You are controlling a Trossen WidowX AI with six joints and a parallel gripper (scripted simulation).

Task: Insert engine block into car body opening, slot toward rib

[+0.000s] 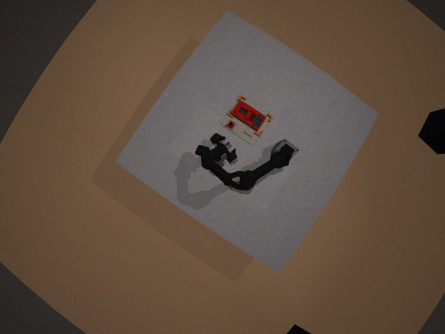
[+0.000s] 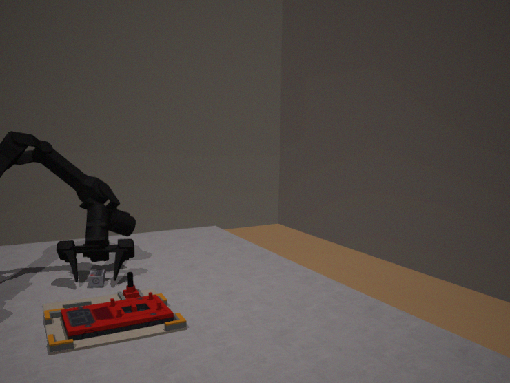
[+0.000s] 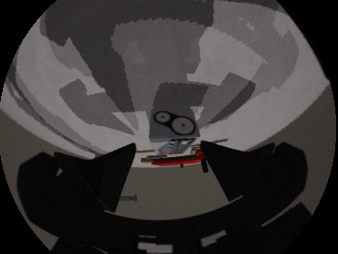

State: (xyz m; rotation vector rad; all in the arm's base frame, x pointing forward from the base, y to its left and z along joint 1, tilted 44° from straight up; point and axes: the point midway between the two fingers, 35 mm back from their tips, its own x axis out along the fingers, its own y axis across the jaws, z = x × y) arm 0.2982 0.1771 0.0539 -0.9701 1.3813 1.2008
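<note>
My gripper tip is 10 mm short of the grey engine block, 20 mm to the right of it and 10 mm above it.
</note>
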